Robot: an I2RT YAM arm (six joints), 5 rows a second.
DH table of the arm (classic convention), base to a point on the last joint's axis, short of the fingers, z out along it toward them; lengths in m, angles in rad. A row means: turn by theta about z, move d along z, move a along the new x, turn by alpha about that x. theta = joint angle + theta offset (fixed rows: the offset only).
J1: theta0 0, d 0.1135, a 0.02, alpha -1.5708
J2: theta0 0, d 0, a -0.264, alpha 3.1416
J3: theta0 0.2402, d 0, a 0.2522, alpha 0
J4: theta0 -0.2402, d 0, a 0.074, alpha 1.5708
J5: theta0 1.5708, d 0, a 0, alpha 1.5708
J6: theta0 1.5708, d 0.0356, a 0, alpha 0
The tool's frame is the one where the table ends.
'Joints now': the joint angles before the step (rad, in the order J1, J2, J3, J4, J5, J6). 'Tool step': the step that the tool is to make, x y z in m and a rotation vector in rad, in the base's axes. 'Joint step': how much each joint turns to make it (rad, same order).
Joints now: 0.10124 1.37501 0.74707 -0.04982 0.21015 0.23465
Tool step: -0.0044 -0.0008 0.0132 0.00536 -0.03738 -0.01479
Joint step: 0.00009 -0.04477 0.00889 -0.01820 0.01080 0.01059
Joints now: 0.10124 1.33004 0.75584 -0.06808 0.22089 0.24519
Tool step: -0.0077 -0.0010 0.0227 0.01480 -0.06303 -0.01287
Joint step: -0.00007 -0.07152 0.02115 -0.03169 0.00568 0.01455
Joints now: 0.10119 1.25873 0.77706 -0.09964 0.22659 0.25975
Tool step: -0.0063 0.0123 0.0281 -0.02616 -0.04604 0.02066
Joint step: 0.05346 -0.05083 0.06305 -0.06910 0.04467 -0.00990
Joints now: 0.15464 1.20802 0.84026 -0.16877 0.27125 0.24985
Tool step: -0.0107 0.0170 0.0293 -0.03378 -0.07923 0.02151
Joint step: 0.08016 -0.05443 0.05372 -0.03227 0.07464 -0.01527
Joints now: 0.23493 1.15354 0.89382 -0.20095 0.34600 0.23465
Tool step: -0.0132 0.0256 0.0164 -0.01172 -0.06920 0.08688
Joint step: 0.11469 -0.03869 0.01583 0.01481 0.03815 -0.01808
